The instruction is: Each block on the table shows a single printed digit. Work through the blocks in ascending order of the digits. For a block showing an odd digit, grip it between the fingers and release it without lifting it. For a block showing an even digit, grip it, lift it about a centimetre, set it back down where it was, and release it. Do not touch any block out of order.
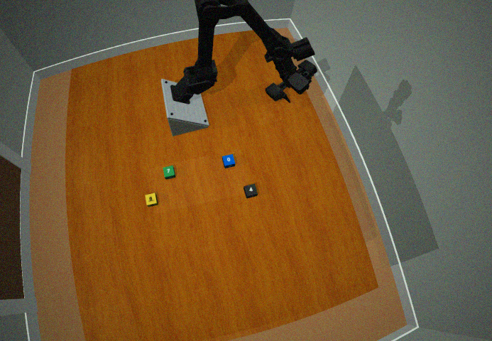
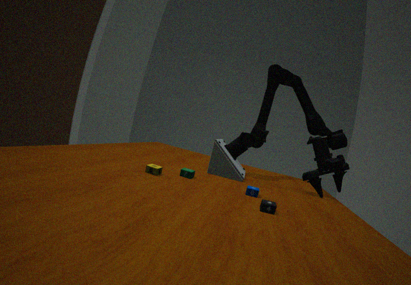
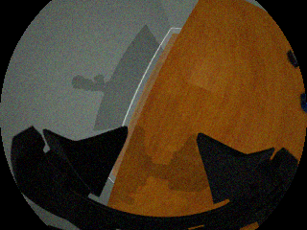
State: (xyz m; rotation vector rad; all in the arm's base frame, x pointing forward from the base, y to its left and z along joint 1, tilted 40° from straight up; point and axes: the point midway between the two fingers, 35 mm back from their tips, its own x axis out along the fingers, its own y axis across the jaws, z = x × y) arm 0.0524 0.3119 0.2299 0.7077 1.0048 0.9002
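Now: gripper tip 30 cm to the left of the blue block, 18 cm short of it and 1 cm above it. The rest, counted from my gripper tip: black block 29 cm ahead, 27 cm to the right, 1 cm below; green block 49 cm to the right, 17 cm ahead, 1 cm below; yellow block 56 cm to the right, 24 cm ahead, 1 cm below.
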